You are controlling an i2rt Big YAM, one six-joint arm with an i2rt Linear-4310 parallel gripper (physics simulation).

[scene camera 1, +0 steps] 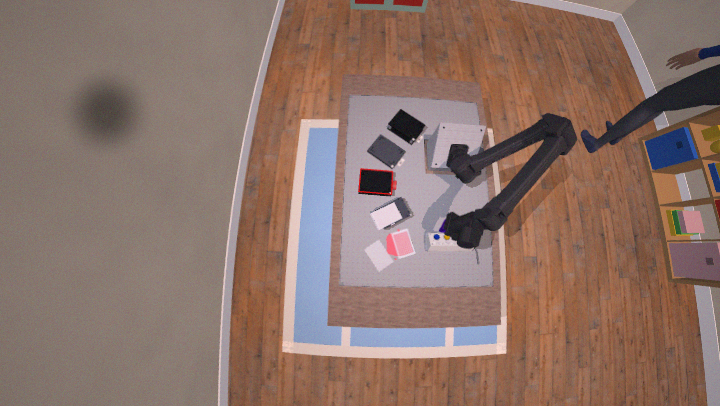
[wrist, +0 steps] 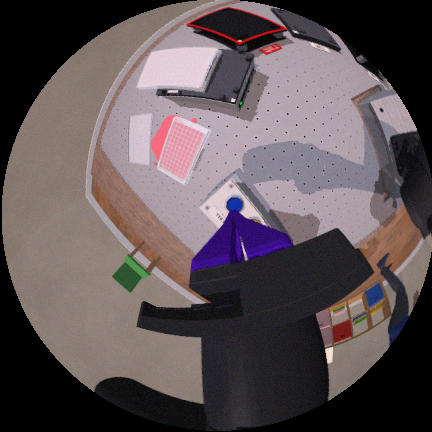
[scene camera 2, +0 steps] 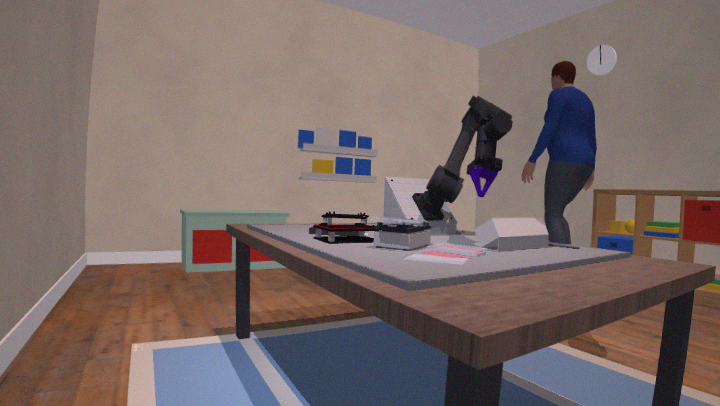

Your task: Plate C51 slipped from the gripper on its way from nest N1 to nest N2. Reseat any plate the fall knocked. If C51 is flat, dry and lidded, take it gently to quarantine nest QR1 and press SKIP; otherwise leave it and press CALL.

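Where they show: gripper, fingertip midpoint: [scene camera 1: 439,231] [wrist: 233,214] [scene camera 2: 480,196]; arm's base, origin of the base link: [scene camera 1: 456,155] [scene camera 2: 427,207].
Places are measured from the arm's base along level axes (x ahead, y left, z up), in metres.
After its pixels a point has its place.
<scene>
My gripper [scene camera 1: 443,224] {z 0.047, x 0.127, y 0.376 m} [scene camera 2: 481,195] {z 0.047, x 0.127, y 0.376 m} [wrist: 233,214] {z 0.047, x 0.127, y 0.376 m} is shut and empty, pointing down above the button box [scene camera 1: 438,246] {z -0.013, x 0.113, y 0.443 m} [scene camera 2: 514,236] {z -0.053, x 0.089, y 0.466 m} [wrist: 214,205] {z -0.017, x 0.136, y 0.422 m}. In the wrist view its tips overlap the box near the blue button [wrist: 235,203] {z -0.022, x 0.117, y 0.395 m}, beside the CALL lettering. A clear plate with pink contents [scene camera 1: 403,243] {z -0.077, x 0.263, y 0.430 m} [wrist: 184,150] {z -0.082, x 0.253, y 0.422 m}, seemingly C51, lies on the mat. A pink spill [scene camera 1: 391,245] {z -0.089, x 0.319, y 0.440 m} [wrist: 161,139] {z -0.089, x 0.318, y 0.446 m} spreads beside it, and a pale lid [scene camera 1: 379,256] {z -0.088, x 0.377, y 0.494 m} [wrist: 140,139] {z -0.088, x 0.373, y 0.487 m} lies apart. A white plate [scene camera 1: 386,215] {z -0.015, x 0.353, y 0.304 m} [wrist: 177,69] {z -0.017, x 0.335, y 0.307 m} sits off-centre, overhanging a dark-topped grey device [scene camera 1: 404,205] {z -0.035, x 0.265, y 0.251 m} [scene camera 2: 403,239] {z -0.064, x 0.365, y 0.350 m} [wrist: 231,80] {z -0.036, x 0.261, y 0.273 m}.
The red-rimmed nest QR1 [scene camera 1: 376,182] {z -0.050, x 0.398, y 0.137 m} [wrist: 235,25], a grey nest [scene camera 1: 386,150] {z -0.070, x 0.345, y -0.045 m} [wrist: 307,28] and a black nest [scene camera 1: 406,125] {z -0.039, x 0.240, y -0.180 m} stand along the mat. A sloped white panel [scene camera 1: 453,133] {z 0.079, x 0.044, y -0.076 m} [scene camera 2: 397,196] {z 0.039, x 0.109, y -0.037 m} stands by the arm's base. A person [scene camera 2: 569,126] is beyond the table.
</scene>
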